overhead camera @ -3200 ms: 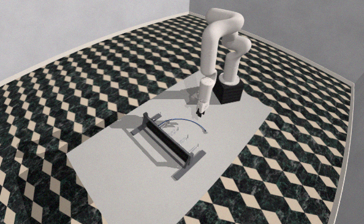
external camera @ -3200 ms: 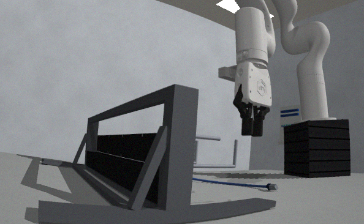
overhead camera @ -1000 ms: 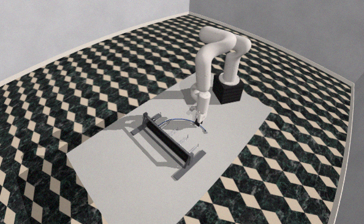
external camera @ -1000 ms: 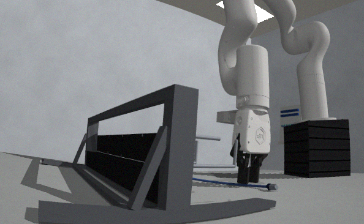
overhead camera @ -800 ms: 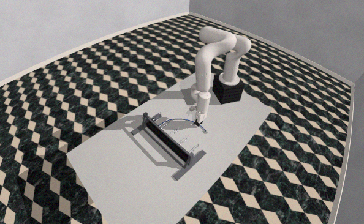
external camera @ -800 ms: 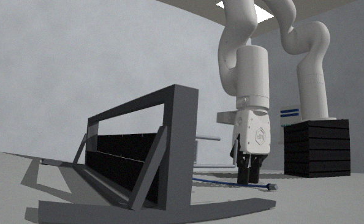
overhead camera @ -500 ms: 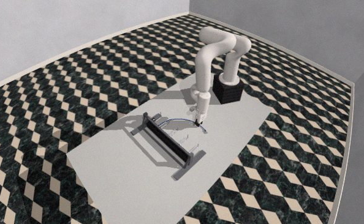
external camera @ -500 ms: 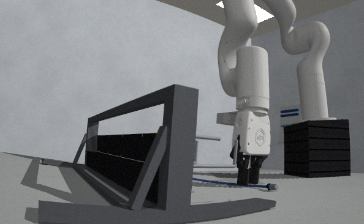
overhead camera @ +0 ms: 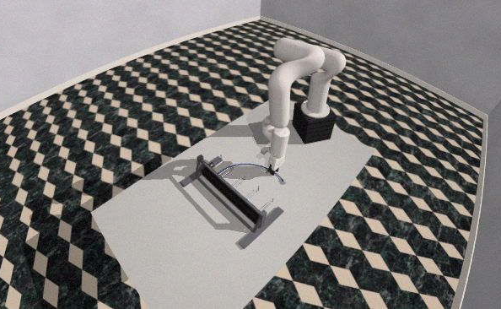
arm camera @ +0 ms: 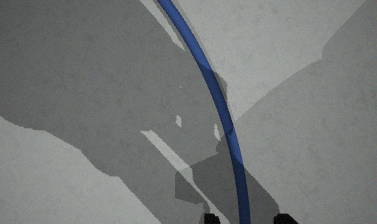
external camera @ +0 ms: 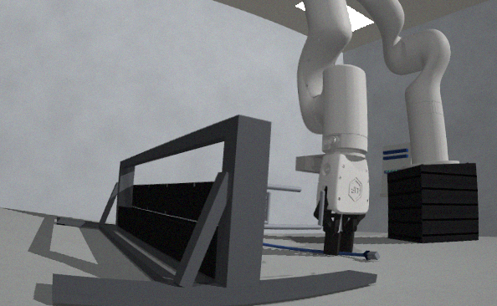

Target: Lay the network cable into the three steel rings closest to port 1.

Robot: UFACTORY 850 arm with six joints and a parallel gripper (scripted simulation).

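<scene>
My gripper is now 20 mm short of the grey plug, 80 mm to the right of it and 20 mm above it. The rest, counted from my hand: dark grey rack (300 mm ahead, 70 mm to the right, 50 mm above).
</scene>
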